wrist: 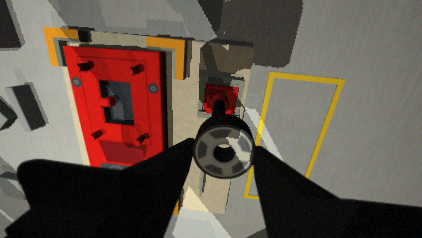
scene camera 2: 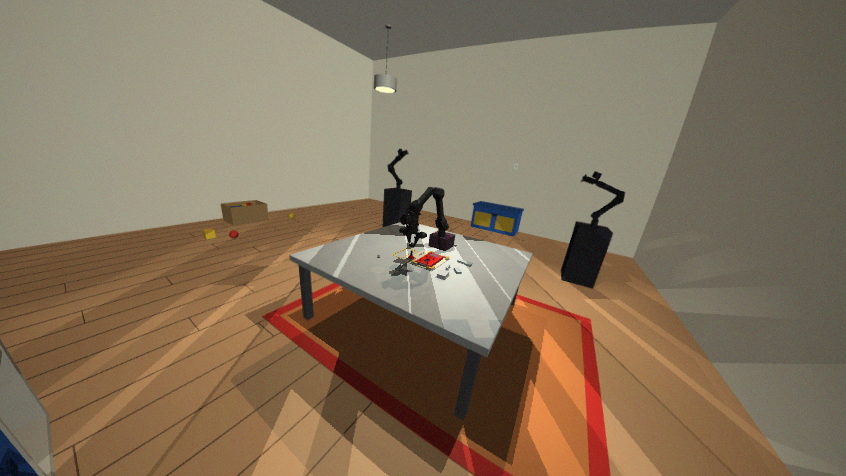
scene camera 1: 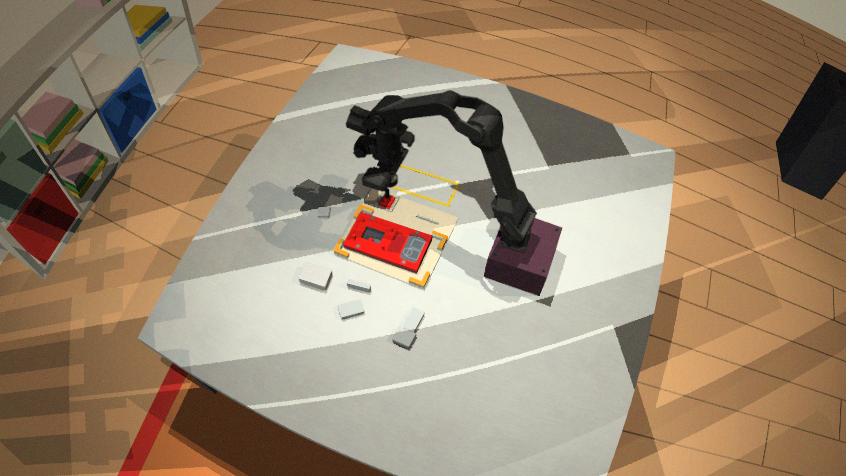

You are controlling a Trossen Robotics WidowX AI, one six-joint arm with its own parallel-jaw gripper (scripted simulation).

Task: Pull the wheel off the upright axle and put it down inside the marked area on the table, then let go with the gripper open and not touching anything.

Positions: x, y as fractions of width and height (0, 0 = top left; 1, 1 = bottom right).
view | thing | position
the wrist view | my gripper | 0.53, 0.62
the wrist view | wheel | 0.53, 0.69
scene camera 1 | red board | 0.45, 0.51
